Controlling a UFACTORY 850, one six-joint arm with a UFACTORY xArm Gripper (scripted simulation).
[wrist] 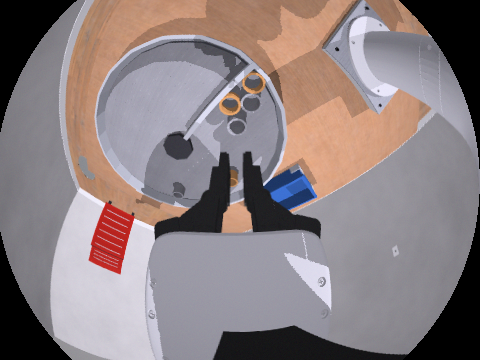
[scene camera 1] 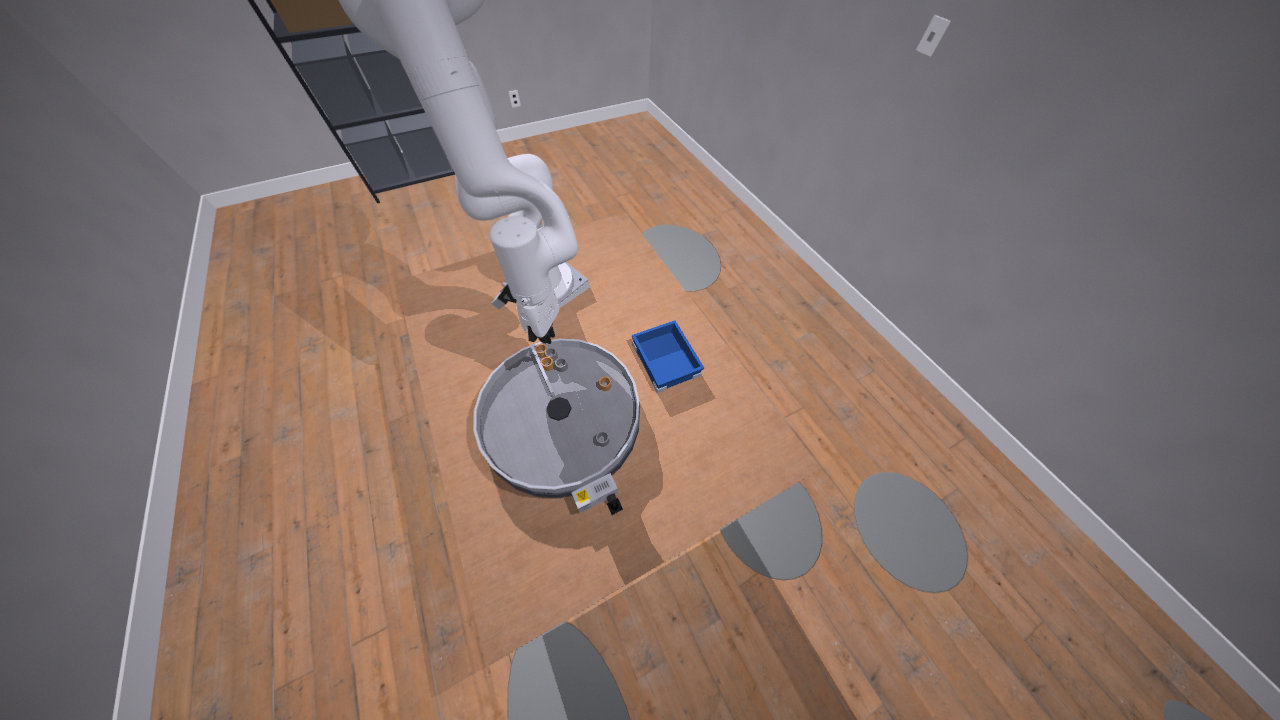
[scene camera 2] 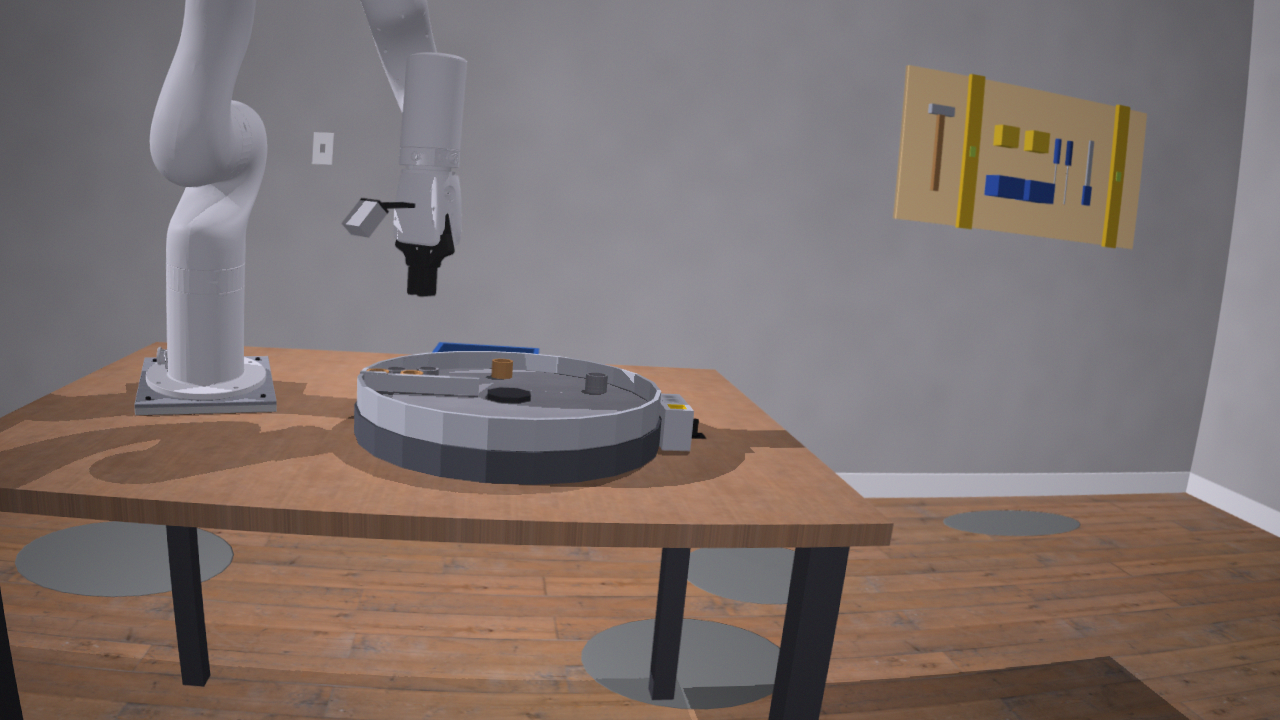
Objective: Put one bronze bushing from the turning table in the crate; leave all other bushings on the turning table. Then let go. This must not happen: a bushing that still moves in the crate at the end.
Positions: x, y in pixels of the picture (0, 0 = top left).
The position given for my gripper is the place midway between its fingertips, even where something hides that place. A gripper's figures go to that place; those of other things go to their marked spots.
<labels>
My gripper [wrist: 236, 163] is 13 cm from the lens. A turning table [wrist: 150, 97]: 28 cm from the lens.
</labels>
